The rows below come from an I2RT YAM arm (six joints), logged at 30 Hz.
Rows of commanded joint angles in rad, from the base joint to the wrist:
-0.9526 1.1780 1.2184 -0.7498 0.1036 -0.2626
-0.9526 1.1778 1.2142 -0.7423 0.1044 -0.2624
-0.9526 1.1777 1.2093 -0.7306 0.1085 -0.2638
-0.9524 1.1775 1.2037 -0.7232 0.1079 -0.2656
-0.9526 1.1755 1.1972 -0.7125 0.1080 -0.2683
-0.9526 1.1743 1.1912 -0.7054 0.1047 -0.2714
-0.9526 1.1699 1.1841 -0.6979 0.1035 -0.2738
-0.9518 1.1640 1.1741 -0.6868 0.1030 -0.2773
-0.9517 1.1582 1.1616 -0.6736 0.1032 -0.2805
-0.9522 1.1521 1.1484 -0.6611 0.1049 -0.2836
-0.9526 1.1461 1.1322 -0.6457 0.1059 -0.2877
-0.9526 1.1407 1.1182 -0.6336 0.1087 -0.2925
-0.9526 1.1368 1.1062 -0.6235 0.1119 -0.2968
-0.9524 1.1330 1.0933 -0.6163 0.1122 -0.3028
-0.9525 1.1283 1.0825 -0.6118 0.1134 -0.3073
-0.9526 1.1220 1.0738 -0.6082 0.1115 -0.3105
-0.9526 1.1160 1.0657 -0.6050 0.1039 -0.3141
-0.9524 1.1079 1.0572 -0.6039 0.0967 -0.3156
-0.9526 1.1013 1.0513 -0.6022 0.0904 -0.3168
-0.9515 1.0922 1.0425 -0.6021 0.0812 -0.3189
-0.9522 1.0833 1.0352 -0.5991 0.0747 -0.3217
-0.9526 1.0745 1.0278 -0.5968 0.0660 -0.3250
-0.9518 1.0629 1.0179 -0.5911 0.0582 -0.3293
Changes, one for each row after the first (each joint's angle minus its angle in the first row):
0.0000 -0.0002 -0.0042 0.0075 0.0008 0.0002
0.0000 -0.0003 -0.0091 0.0192 0.0049 -0.0012
0.0002 -0.0005 -0.0147 0.0266 0.0043 -0.0030
0.0000 -0.0025 -0.0212 0.0373 0.0044 -0.0057
0.0000 -0.0037 -0.0272 0.0444 0.0011 -0.0088
0.0000 -0.0081 -0.0343 0.0519 -0.0001 -0.0112
0.0008 -0.0140 -0.0443 0.0630 -0.0006 -0.0147
0.0009 -0.0198 -0.0568 0.0762 -0.0004 -0.0179
0.0004 -0.0259 -0.0700 0.0887 0.0013 -0.0210
0.0000 -0.0319 -0.0862 0.1041 0.0023 -0.0251
0.0000 -0.0373 -0.1002 0.1162 0.0051 -0.0299
0.0000 -0.0412 -0.1122 0.1263 0.0083 -0.0342
0.0002 -0.0450 -0.1251 0.1335 0.0086 -0.0402
0.0001 -0.0497 -0.1359 0.1380 0.0098 -0.0447
0.0000 -0.0560 -0.1446 0.1416 0.0079 -0.0479
0.0000 -0.0620 -0.1527 0.1448 0.0003 -0.0515
0.0002 -0.0701 -0.1612 0.1459 -0.0069 -0.0530
0.0000 -0.0767 -0.1671 0.1476 -0.0132 -0.0542
0.0011 -0.0858 -0.1759 0.1477 -0.0224 -0.0563
0.0004 -0.0947 -0.1832 0.1507 -0.0289 -0.0591
0.0000 -0.1035 -0.1906 0.1530 -0.0376 -0.0624
0.0008 -0.1151 -0.2005 0.1587 -0.0454 -0.0667

